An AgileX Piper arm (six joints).
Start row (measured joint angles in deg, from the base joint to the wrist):
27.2, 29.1, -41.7, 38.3, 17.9, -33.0
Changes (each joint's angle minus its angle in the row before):
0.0, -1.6, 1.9, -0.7, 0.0, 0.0
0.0, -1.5, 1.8, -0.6, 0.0, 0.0
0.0, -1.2, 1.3, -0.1, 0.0, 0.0
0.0, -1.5, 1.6, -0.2, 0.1, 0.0
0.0, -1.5, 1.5, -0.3, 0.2, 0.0
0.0, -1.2, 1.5, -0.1, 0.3, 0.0
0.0, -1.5, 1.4, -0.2, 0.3, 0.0
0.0, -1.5, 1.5, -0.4, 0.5, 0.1
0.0, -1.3, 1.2, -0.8, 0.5, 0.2
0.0, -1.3, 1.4, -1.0, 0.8, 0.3
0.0, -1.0, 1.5, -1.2, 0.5, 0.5
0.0, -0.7, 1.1, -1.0, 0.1, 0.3
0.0, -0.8, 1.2, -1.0, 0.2, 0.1
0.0, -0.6, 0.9, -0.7, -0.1, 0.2
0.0, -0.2, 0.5, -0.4, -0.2, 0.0
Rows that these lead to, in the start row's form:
27.2, 27.5, -39.8, 37.6, 17.9, -33.0
27.2, 26.0, -38.0, 37.0, 17.9, -33.0
27.2, 24.8, -36.7, 36.9, 17.9, -33.0
27.2, 23.3, -35.1, 36.7, 18.0, -33.0
27.2, 21.8, -33.6, 36.4, 18.2, -33.0
27.2, 20.6, -32.1, 36.3, 18.5, -33.0
27.2, 19.1, -30.7, 36.1, 18.8, -33.0
27.2, 17.6, -29.2, 35.7, 19.3, -32.9
27.2, 16.3, -28.0, 34.9, 19.8, -32.7
27.2, 15.0, -26.6, 33.9, 20.6, -32.4
27.2, 14.0, -25.1, 32.7, 21.1, -31.9
27.2, 13.3, -24.0, 31.7, 21.2, -31.6
27.2, 12.5, -22.8, 30.7, 21.4, -31.5
27.2, 11.9, -21.9, 30.0, 21.3, -31.3
27.2, 11.7, -21.4, 29.6, 21.1, -31.3

